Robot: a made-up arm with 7 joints. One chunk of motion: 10 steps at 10 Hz.
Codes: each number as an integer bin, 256 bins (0 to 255) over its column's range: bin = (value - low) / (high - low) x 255, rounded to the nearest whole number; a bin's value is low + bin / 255 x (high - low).
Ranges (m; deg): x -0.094..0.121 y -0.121..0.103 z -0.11..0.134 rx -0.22..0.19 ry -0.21..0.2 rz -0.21..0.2
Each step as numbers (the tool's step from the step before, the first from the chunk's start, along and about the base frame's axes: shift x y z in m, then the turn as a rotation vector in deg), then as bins.
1 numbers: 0.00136 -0.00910 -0.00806 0.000 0.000 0.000
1 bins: 113 127 107 137 131 131
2 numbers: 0.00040 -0.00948 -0.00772 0.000 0.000 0.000
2 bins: 112 127 107 137 131 131
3 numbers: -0.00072 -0.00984 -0.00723 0.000 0.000 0.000
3 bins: 111 127 107 137 131 131
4 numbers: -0.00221 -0.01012 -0.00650 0.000 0.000 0.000
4 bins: 109 126 108 137 131 131
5 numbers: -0.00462 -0.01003 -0.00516 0.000 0.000 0.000
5 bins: 106 126 110 137 131 131
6 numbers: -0.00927 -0.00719 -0.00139 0.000 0.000 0.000
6 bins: 100 130 114 137 131 131
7 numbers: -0.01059 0.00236 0.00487 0.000 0.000 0.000
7 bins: 99 140 120 137 131 131
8 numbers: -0.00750 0.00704 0.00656 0.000 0.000 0.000
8 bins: 103 146 122 137 131 131
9 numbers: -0.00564 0.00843 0.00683 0.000 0.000 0.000
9 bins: 105 147 122 137 131 131
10 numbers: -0.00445 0.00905 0.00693 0.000 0.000 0.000
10 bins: 106 148 122 137 131 131
